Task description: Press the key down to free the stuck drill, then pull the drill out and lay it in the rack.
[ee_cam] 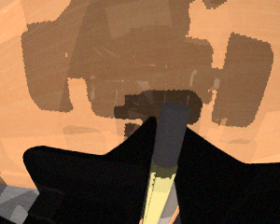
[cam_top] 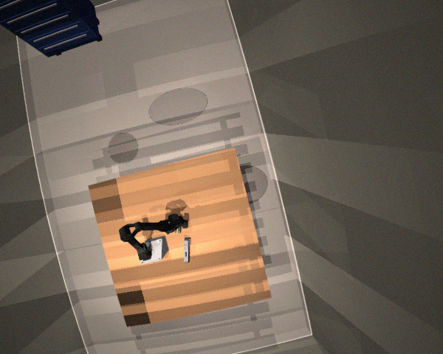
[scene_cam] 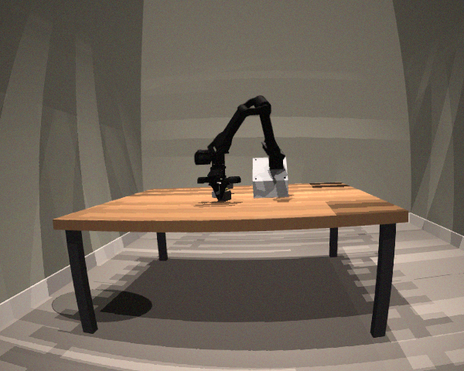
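My gripper tip is 20 mm past the small dark block, 50 mm to the left of it and 10 mm below it. The rest, counted from my gripper tip: narrow grey fixture: 10 mm ahead, 230 mm to the right, 30 mm above.
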